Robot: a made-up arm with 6 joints. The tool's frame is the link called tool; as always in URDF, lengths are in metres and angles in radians.
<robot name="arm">
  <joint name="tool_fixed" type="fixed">
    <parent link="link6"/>
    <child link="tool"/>
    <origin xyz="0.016 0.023 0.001" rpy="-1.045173 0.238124 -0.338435"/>
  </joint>
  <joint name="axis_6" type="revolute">
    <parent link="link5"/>
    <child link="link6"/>
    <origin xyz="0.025 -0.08 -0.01"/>
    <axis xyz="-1 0 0"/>
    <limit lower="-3.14" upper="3.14" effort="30" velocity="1.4"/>
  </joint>
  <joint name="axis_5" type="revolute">
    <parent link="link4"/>
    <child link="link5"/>
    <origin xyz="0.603 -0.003 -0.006"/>
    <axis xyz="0 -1 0"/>
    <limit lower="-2.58" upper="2.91" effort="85" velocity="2.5"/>
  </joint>
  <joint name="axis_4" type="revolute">
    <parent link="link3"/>
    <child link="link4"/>
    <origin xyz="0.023 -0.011 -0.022"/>
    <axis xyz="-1 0 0"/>
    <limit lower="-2.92" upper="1.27" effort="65" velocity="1.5"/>
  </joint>
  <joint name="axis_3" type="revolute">
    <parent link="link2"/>
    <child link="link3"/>
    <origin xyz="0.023 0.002 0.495"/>
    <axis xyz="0 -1 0"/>
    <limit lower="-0.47" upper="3.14" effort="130" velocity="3.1"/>
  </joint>
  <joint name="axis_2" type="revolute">
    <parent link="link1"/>
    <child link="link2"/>
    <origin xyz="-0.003 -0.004 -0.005"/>
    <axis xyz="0 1 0"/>
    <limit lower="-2.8" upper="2.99" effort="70" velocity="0.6"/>
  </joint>
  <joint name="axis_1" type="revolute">
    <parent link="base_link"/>
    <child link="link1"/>
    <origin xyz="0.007 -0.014 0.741"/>
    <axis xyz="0 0 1"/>
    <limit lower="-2.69" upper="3.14" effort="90" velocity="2.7"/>
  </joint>
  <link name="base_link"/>
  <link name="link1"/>
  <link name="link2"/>
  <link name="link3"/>
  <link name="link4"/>
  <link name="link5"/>
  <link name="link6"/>
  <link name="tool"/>
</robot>
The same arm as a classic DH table. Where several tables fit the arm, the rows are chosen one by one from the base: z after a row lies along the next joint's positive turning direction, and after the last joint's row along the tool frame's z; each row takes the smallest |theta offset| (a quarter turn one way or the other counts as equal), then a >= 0, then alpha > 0; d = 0 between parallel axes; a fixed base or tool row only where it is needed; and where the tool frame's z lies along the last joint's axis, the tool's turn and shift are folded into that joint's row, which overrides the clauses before.
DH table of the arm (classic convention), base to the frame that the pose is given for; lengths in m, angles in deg. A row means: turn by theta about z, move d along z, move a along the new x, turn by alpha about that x. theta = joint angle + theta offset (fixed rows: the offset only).
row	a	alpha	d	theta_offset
base (fixed)	0.0157	0	0	-63.43
axis_1	-0.003	-90	0.736	63.43
axis_2	0.4955	180	0	-87.34
axis_3	-0.022	-90	0.013	2.66
axis_4	-0.006	90	-0.626	0
axis_5	-0.01	-90	0.083	0
axis_6	-0.0114	-113.51	-0.0323	-32.12
tool (fixed)	0	0	0.0218	91.62
Joint limits (deg, base to tool): -154.13..179.91 -160.43..171.31 -26.93..179.91 -167.3..72.77 -147.82..166.73 -179.91..179.91

